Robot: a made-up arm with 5 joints.
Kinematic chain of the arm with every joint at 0, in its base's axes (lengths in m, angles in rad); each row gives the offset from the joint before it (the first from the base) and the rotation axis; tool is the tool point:
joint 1: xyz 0 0 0.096 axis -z
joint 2: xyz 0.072 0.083 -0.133 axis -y
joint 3: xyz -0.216 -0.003 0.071 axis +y
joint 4: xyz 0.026 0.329 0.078 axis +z
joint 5: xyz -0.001 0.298 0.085 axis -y
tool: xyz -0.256 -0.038 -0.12
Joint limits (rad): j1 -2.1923..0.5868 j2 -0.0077..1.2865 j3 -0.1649..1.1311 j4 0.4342..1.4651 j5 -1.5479..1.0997
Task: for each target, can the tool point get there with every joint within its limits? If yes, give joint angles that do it. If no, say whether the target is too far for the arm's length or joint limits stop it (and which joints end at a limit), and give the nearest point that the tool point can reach.
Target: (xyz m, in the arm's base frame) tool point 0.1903 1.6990 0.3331
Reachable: no: too far | nearest point -0.1148 0.7866 0.2243 | short by 0.968 m
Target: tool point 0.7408 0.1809 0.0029
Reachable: no: joint limits stop it (at a limit: joint 1, joint 2, joint 3, joint 4, joint 5) | nearest point 0.4536 0.4087 0.3901 | short by 0.533 m
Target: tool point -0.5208 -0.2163 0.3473
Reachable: yes | joints -1.3817 0.4022 0.9332 0.6114 -0.8229
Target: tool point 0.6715 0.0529 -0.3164
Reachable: no: joint limits stop it (at a limit: joint 1, joint 2, joint 3, joint 5) | nearest point 0.2757 0.3525 -0.4685 | short by 0.519 m
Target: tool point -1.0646 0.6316 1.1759
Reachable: no: too far | nearest point -0.5717 0.3392 0.4682 | short by 0.911 m
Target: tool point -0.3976 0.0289 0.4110
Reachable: yes | joints -0.8214 0.0957 0.8266 1.0182 -0.6764
